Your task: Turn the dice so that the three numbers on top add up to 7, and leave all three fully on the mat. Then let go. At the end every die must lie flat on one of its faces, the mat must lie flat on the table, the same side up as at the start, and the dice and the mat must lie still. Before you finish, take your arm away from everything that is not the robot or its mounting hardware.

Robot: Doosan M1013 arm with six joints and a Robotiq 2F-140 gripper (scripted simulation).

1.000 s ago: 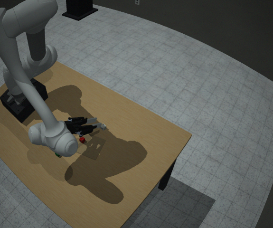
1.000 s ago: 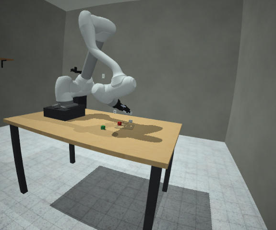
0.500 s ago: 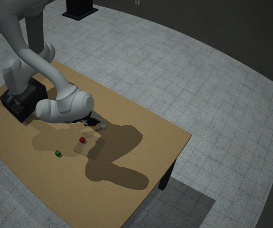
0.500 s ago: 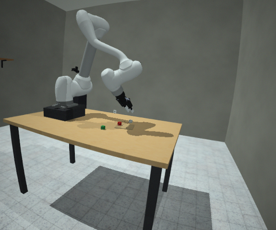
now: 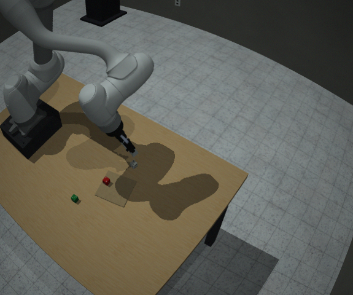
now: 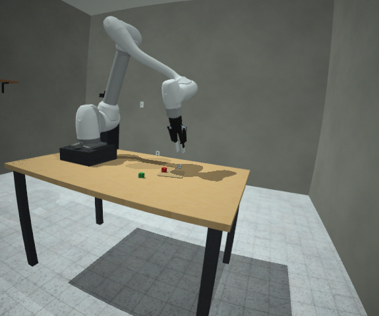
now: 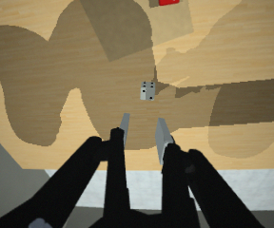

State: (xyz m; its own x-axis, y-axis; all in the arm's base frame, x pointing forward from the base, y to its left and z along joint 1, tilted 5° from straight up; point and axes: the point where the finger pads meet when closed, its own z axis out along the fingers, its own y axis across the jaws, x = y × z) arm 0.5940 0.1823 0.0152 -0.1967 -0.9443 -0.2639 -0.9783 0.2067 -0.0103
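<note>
My gripper is now 13 cm above the white die and 1 cm to the right of it. Also, from my hand: red die 13 cm to the right, 12 cm below, 3 cm behind; tan mat 14 cm below, 13 cm to the right, 1 cm ahead; green die 29 cm to the right, 13 cm below, 8 cm behind.
</note>
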